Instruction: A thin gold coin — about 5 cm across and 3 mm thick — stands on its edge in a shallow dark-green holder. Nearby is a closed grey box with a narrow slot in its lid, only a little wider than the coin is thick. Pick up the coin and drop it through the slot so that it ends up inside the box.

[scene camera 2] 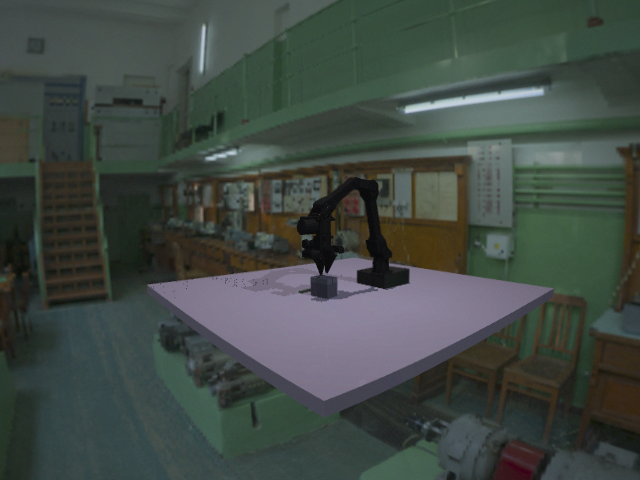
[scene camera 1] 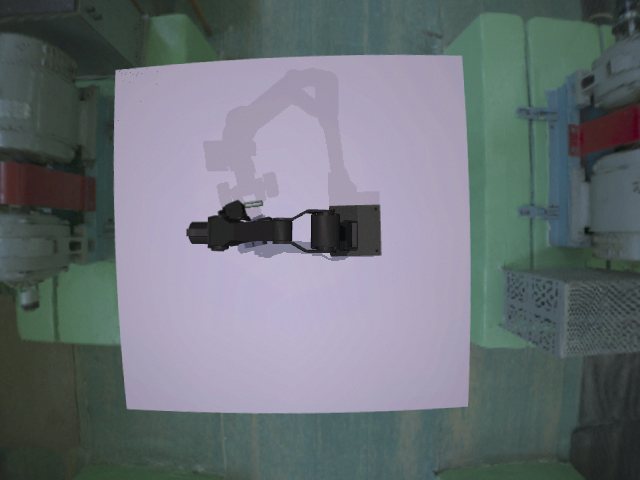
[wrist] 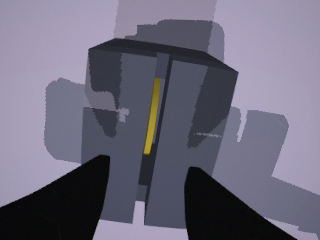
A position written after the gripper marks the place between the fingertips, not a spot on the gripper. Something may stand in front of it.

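Observation:
The gripper (scene camera 2: 323, 273), (wrist: 148, 171) is visible in scene camera 2 and in the wrist view.

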